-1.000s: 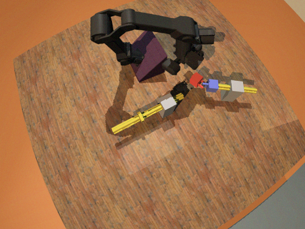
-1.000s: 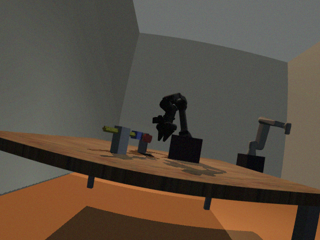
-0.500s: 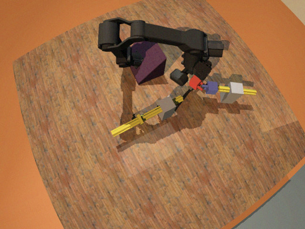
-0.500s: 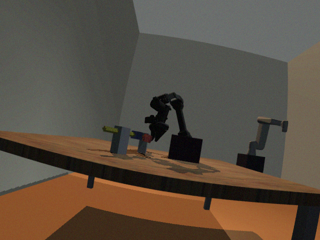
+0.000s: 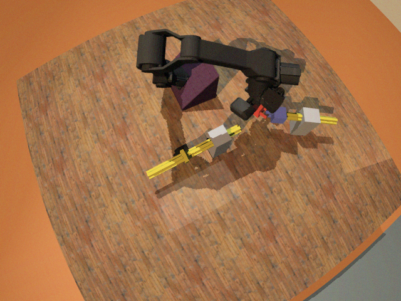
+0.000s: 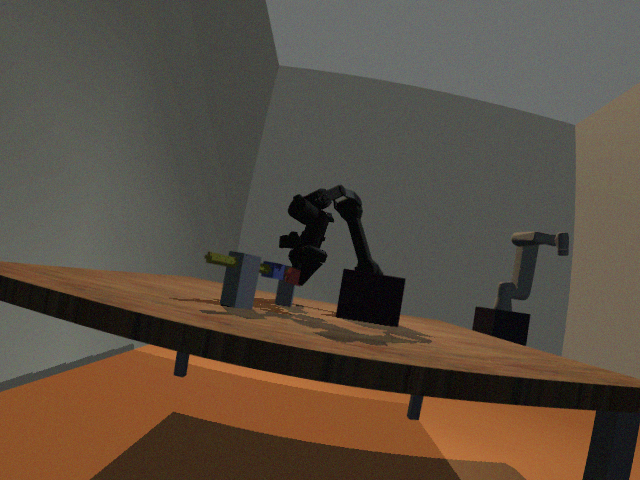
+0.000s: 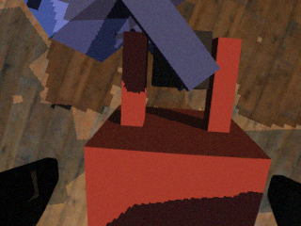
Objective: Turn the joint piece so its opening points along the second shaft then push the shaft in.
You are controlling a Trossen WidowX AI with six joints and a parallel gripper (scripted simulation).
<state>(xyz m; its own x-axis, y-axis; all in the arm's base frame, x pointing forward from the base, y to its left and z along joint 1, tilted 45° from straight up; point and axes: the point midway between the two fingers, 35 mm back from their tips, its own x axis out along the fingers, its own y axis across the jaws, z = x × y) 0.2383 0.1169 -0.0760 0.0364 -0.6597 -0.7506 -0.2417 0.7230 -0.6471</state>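
Right now my gripper tip is 20 mm below the red joint piece and 10 mm short of it.
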